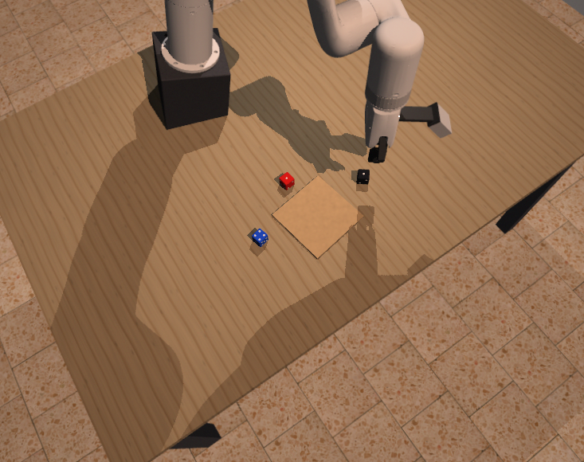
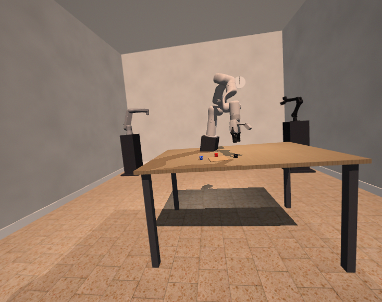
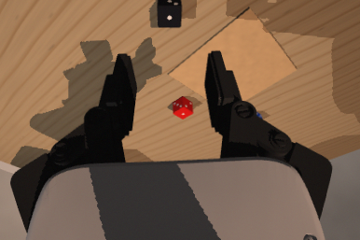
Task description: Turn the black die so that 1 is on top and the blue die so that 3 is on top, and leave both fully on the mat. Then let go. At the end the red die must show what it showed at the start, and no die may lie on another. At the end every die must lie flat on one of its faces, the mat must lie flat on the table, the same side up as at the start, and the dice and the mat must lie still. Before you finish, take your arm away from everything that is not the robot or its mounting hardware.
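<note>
The black die lies 130 mm below my hand, 10 mm to the right of it and 10 mm behind it. Also, from my hand: tan mat (140 mm to the right, 140 mm below, 20 mm ahead); red die (160 mm to the right, 130 mm below, 90 mm behind); blue die (280 mm to the right, 130 mm below).
</note>
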